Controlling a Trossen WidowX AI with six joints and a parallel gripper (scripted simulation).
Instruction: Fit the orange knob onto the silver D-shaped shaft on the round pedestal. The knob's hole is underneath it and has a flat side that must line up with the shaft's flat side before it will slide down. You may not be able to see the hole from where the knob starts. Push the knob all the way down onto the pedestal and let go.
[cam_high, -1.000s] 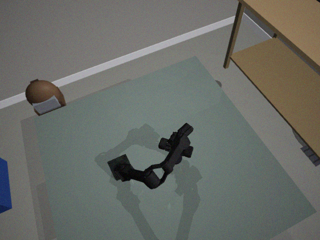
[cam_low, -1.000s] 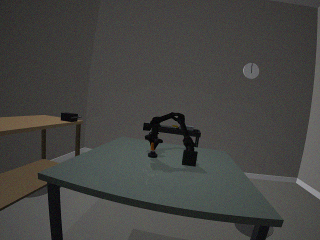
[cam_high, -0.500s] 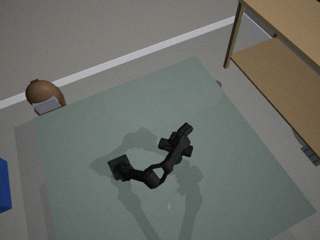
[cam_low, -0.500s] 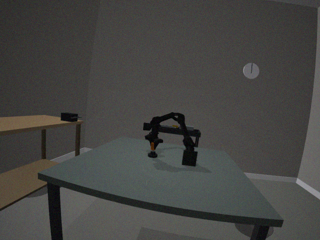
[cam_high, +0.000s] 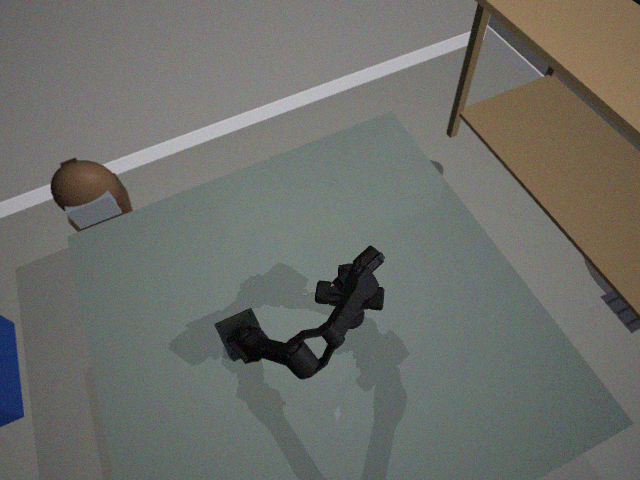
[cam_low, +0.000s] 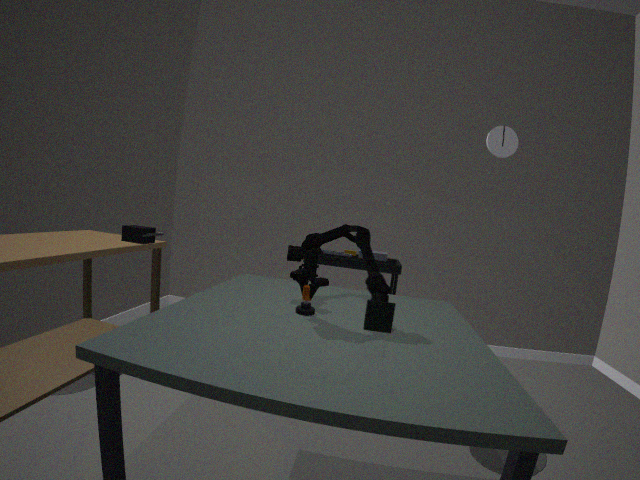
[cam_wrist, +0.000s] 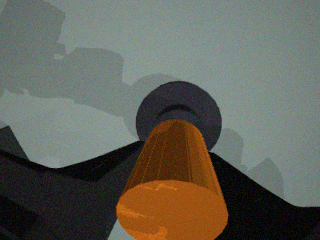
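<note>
My gripper tip is now 4 cm above the dark round pedestal. From my gripper tip the other things lie so: orange knob: 3 cm above.
</note>
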